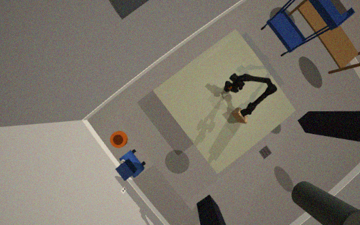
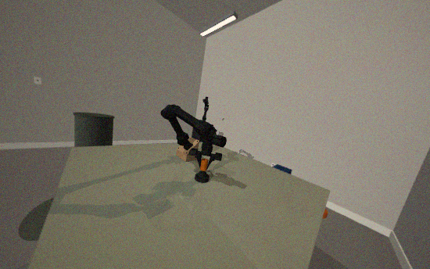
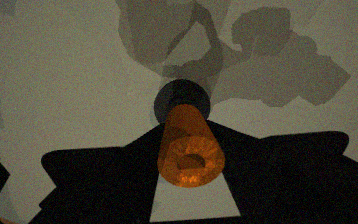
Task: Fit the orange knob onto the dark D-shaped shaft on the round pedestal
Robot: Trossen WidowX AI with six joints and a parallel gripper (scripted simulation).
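Right now the orange knob is 2 cm above my gripper tip. Also, from my gripper tip: dark round pedestal 4 cm below.
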